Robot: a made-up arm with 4 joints.
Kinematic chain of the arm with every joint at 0, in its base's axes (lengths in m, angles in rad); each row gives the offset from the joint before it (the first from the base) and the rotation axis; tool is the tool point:
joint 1: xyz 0 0 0.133 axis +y
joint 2: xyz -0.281 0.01 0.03 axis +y
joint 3: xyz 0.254 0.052 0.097 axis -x
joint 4: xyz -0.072 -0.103 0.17 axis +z
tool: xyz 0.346 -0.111 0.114
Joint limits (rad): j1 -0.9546..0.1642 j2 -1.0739..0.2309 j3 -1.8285..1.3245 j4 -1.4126..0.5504
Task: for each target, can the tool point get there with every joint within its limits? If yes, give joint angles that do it. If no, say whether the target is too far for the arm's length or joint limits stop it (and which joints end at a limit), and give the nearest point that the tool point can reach.
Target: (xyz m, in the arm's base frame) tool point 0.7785 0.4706 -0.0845
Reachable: no: joint limits stop it (at a limit: joint 1, joint 2, joint 3) | nearest point 0.3032 0.3284 0.1874 | short by 0.566 m
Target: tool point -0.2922 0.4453 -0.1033
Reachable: no: joint limits stop it (at a limit: joint 1, joint 2, joint 3, joint 4) | nearest point -0.5869 0.3334 0.3203 | short by 0.528 m
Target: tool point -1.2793 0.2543 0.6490
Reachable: no: too far | nearest point -0.8352 0.1637 0.4699 | short by 0.487 m
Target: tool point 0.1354 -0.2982 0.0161
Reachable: yes | joints -0.0714 -0.3004 -1.3798 -0.8006
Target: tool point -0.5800 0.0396 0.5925
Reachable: yes | joints -0.6836 -0.6167 0.7209 -0.1963
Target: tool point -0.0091 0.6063 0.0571
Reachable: no: joint limits stop it (at a limit: joint 1, joint 2, joint 3, joint 4) | nearest point 0.2916 0.3334 0.1710 | short by 0.422 m
